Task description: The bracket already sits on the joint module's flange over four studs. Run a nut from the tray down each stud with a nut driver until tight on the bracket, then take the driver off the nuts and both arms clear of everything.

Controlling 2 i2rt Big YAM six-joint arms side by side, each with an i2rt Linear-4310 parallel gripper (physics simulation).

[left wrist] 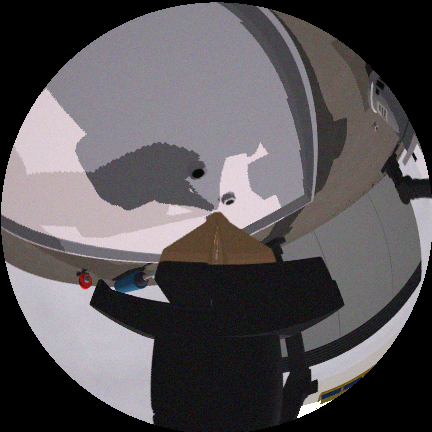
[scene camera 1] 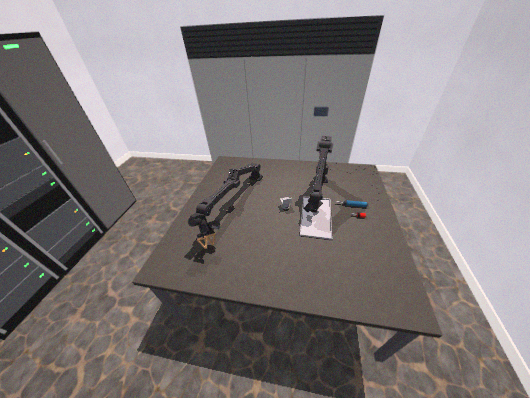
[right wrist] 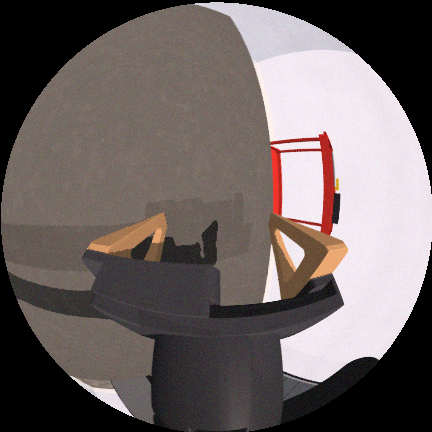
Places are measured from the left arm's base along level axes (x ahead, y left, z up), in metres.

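Pixels of known places: left gripper, fingertip midpoint: (left wrist: 216, 217); right gripper, fingertip midpoint: (scene camera 1: 209, 246) (right wrist: 217, 218); right arm's base at its link origin: (left wrist: 388, 160) (scene camera 1: 255, 177).
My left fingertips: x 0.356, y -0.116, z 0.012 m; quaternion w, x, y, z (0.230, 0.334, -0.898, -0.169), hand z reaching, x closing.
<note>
Behind a point stands the place of what it marks.
My left gripper (scene camera 1: 313, 207) @[x 0.356, y -0.116, z 0.012 m] (left wrist: 216, 217) @[x 0.356, y -0.116, z 0.012 m] is shut, with its fingertips low over the tray (scene camera 1: 316, 237) @[x 0.688, y -0.160, z 0.011 m] (left wrist: 314, 150) @[x 0.359, y -0.212, z 0.016 m]. In the left wrist view one nut (left wrist: 203, 168) @[x 0.403, y -0.153, z 0.009 m] and a second nut (left wrist: 228, 194) @[x 0.363, y -0.139, z 0.006 m] lie on the tray floor just beyond the tips. A small grey bit shows right at the tips, mostly hidden by them. The joint module with the bracket (scene camera 1: 285, 201) @[x 0.392, y -0.358, z 0.089 m] (left wrist: 382, 102) stands left of the tray in the scene view; its studs are too small to make out. A blue-handled driver (scene camera 1: 356, 204) @[x 0.380, y 0.208, z 0.028 m] (left wrist: 129, 281) @[x 0.372, y 0.150, z 0.023 m] lies right of the tray. My right gripper (scene camera 1: 206, 241) @[x 0.810, y -0.868, z 0.089 m] (right wrist: 217, 218) @[x 0.810, y -0.868, z 0.089 m] is open and empty.
A small red-handled tool (scene camera 1: 362, 215) @[x 0.502, y 0.215, z 0.027 m] (left wrist: 85, 280) @[x 0.480, y 0.150, z 0.023 m] lies near the blue-handled driver. The right gripper hangs over the left front part of the table (scene camera 1: 280, 270) @[x 0.929, y -0.420, z 0.000 m]. Small dark specks are scattered at the table's back right corner. A server rack (scene camera 1: 65, 105) stands beyond the table at the left.
</note>
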